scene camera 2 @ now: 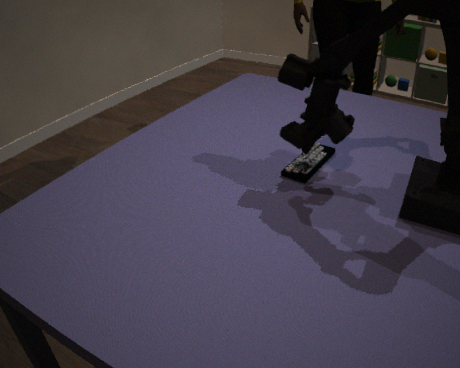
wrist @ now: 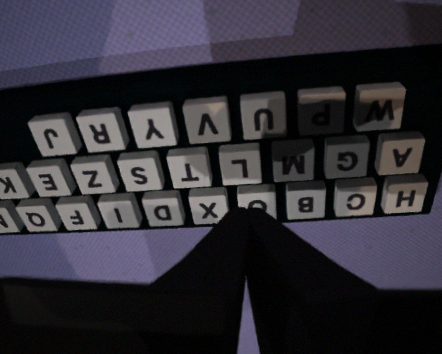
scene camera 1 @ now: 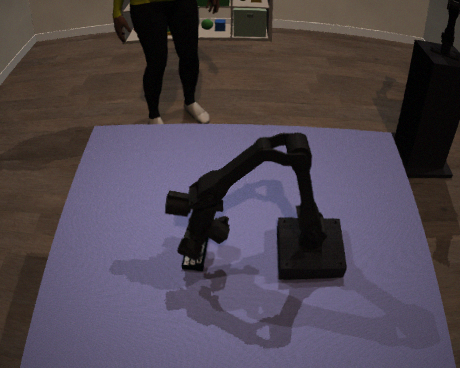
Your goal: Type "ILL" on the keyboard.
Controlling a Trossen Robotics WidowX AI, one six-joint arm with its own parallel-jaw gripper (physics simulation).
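Places are measured from the arm's base along level axes (x ahead, y left, z up), in centimetres.
Pixels of known places: gripper, fingertip midpoint: [scene camera 2: 305,152] [wrist: 244,221]; arm's base, origin of the base link: [scene camera 2: 452,186] [scene camera 1: 311,243].
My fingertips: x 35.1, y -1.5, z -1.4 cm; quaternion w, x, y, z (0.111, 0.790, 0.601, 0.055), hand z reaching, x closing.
Note:
Ahead of a thing's pixels: the offset from my fingertips to its top centre. Level surfaces: height alone.
The black keyboard {dx -0.8, dy -2.3, dz -2.1 cm} [scene camera 1: 193,267] [scene camera 2: 309,163] [wrist: 150,94] with white letter keys lies on the table. In the wrist view its letters appear upside down. The I key {dx +0.7, dy -5.1, dz -2.1 cm} [wrist: 119,213] is in the row nearest the gripper, left of the fingertips. The L key {dx -0.5, dy -0.1, dz -2.1 cm} [wrist: 240,165] is in the middle row, just beyond the fingertips. My gripper [scene camera 2: 306,150] [wrist: 244,221] is shut and empty. Its tips overlap the O key {dx +1.3, dy +0.2, dz -2.1 cm} [wrist: 258,193] in the wrist view, between the X key {dx +1.1, dy -1.6, dz -2.1 cm} [wrist: 209,206] and the B key {dx +1.5, dy +1.9, dz -2.1 cm} [wrist: 305,201]. Whether they touch it I cannot tell. The arm hides part of the keyboard in scene camera 1.
The purple table {dz -3.8 cm} [scene camera 1: 125,155] [scene camera 2: 150,225] carries the arm's black base [scene camera 1: 311,260] [scene camera 2: 425,212] to the right of the keyboard. Arm shadows cross the table and some keys. A person [scene camera 1: 170,50] stands behind the table, near a shelf unit [scene camera 1: 271,22]. A dark pedestal [scene camera 1: 427,110] stands at the right.

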